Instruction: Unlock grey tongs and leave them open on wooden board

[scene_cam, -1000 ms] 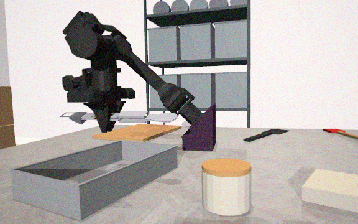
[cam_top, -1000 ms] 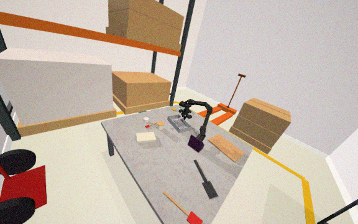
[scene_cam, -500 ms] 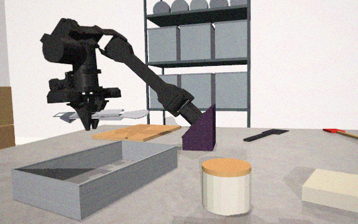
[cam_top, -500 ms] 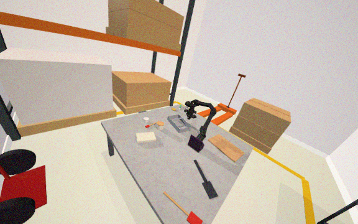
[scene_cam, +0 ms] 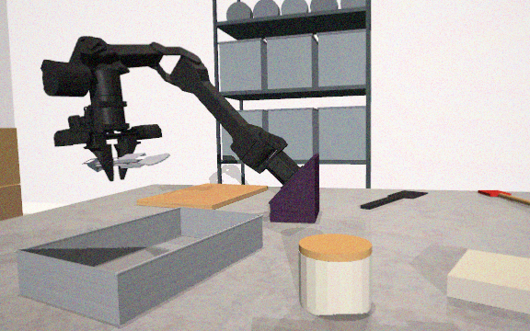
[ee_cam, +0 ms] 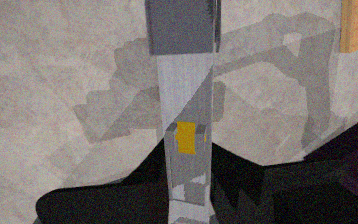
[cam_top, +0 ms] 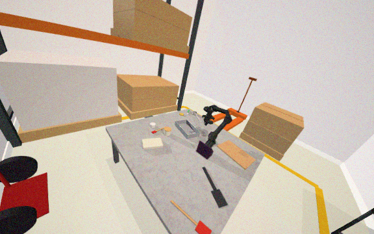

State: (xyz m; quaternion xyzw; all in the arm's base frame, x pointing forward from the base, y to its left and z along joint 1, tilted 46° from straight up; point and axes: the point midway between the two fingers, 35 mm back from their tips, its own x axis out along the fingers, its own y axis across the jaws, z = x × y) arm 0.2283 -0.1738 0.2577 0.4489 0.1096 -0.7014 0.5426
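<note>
Right now my gripper tip is 460 mm past the wooden board, 100 mm above it and 10 mm to the right of it. From my gripper tip the other things lie so: yellow lock piece (40 mm above, 20 mm to the right, 10 mm behind); grey roasting tin (160 mm to the left, 150 mm ahead, 80 mm below); cork-lidded jar (410 mm to the left, 230 mm ahead, 70 mm below).
</note>
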